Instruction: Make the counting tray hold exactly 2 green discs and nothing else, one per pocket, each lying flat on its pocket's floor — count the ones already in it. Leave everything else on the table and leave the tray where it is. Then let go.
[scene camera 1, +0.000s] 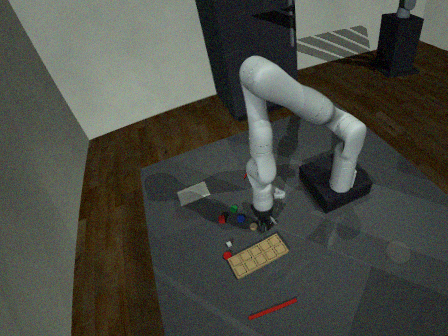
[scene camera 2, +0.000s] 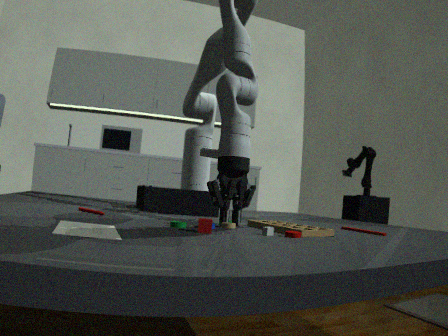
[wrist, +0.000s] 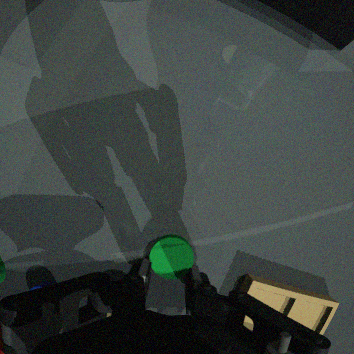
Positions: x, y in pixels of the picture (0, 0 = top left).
Labels:
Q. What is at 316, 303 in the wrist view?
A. A tan counting tray.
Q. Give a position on a tan counting tray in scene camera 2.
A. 306, 231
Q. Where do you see a tan counting tray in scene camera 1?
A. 272, 248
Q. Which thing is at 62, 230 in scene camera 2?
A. A white card.

